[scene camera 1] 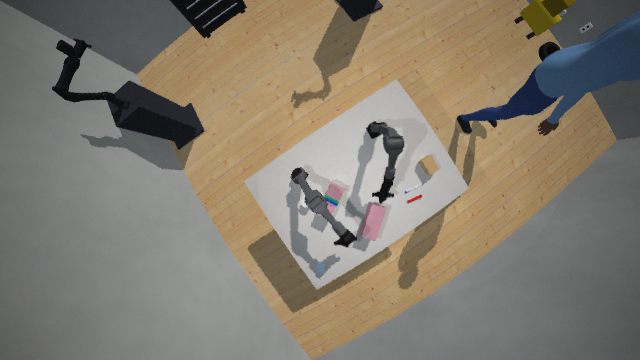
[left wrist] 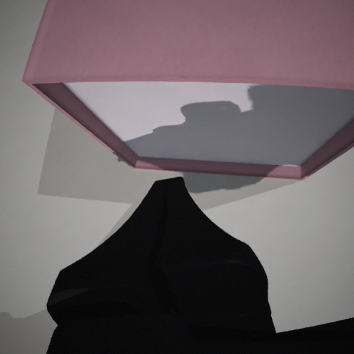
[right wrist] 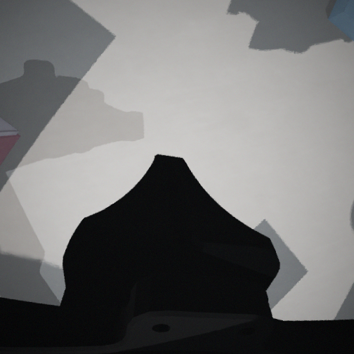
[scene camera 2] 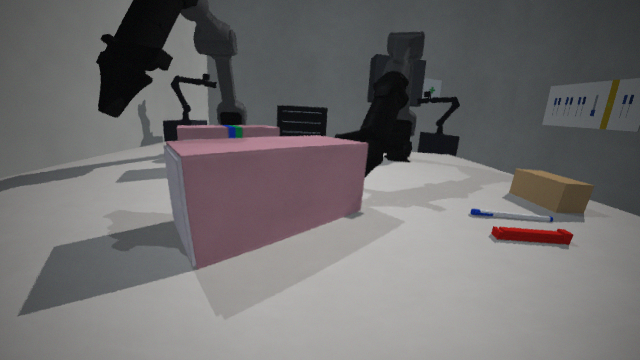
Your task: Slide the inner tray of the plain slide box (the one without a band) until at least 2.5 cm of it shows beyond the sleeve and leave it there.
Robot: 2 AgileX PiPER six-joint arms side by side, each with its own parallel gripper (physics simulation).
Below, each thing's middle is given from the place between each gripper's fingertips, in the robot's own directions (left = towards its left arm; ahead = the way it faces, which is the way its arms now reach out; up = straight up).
Right now my right hand is 59 cm to the right of the red bar (scene camera 2: pixel 561 236), 13 cm above it and 3 cm short of it. Round my right hand: tan block (scene camera 2: pixel 559 194): 79 cm to the left, 13 cm behind, 10 cm below.
I see the red bar 12 cm ahead of my left hand, 24 cm to the left of it and 3 cm below it. From my left hand the other things lie so: tan block (4 cm behind, 45 cm to the left).
